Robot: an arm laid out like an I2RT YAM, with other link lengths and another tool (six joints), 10 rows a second.
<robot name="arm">
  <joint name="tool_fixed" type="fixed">
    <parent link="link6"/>
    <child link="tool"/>
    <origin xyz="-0.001 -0.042 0.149" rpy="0.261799 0 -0.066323"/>
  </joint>
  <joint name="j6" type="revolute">
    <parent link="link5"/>
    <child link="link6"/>
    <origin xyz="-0.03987 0 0.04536" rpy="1.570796 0 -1.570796"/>
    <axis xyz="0 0 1"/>
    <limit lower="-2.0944" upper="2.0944"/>
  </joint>
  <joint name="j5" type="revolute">
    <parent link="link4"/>
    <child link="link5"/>
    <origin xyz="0.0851 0.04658 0.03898" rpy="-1.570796 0 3.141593"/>
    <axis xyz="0 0 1"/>
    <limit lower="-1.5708" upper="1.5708"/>
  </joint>
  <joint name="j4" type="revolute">
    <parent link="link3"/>
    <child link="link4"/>
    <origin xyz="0.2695 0.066 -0.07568" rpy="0 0 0"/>
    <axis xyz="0 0 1"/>
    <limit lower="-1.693" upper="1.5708"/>
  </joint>
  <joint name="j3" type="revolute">
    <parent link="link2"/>
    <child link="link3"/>
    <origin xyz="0 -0.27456 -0.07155" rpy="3.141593 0 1.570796"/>
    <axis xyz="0 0 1"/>
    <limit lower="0" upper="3.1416"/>
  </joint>
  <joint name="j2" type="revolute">
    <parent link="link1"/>
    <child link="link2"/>
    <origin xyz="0.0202 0.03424 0.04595" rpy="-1.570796 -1.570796 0"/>
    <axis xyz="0 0 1"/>
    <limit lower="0" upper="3.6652"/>
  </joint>
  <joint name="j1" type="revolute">
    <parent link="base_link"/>
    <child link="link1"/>
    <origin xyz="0 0 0.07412" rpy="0 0 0"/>
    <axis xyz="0 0 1"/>
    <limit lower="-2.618" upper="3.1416"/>
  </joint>
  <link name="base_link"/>
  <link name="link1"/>
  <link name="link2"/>
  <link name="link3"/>
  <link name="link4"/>
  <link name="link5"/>
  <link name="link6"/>
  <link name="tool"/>
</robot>
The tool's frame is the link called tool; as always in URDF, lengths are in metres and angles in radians.
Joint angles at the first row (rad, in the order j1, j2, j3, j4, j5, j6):
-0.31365 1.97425 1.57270 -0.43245 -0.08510 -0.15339
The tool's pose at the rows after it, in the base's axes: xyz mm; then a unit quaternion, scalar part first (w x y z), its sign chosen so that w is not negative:
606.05, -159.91, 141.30, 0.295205, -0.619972, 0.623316, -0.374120
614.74, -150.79, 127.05, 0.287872, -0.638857, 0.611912, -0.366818
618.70, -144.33, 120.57, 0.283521, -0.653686, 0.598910, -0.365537
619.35, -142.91, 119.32, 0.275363, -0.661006, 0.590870, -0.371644
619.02, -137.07, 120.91, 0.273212, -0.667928, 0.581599, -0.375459
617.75, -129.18, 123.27, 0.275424, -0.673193, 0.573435, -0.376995
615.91, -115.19, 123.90, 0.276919, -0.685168, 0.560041, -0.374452
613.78, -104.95, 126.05, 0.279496, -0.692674, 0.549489, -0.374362
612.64, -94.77, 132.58, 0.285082, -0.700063, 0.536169, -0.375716
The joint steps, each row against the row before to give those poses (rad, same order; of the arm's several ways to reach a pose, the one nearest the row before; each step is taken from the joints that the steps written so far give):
0.01668 0.04939 0.02682 0.01520 -0.00362 -0.02274
0.01802 0.04471 0.03065 -0.00755 0.00750 -0.03124
0.01073 0.01781 0.00853 0.00274 0.00434 -0.03211
0.00680 0.00009 -0.00546 0.00902 0.01917 -0.02029
0.01032 -0.01027 -0.01329 0.00914 0.00863 -0.01584
0.01116 -0.01558 -0.01914 0.00999 0.00042 -0.00924
0.01968 -0.01584 -0.01929 0.00193 -0.00039 -0.01907
0.01407 -0.01753 -0.02043 0.00695 -0.00136 -0.01314
0.01239 -0.01943 -0.01193 0.00287 -0.00739 -0.01700

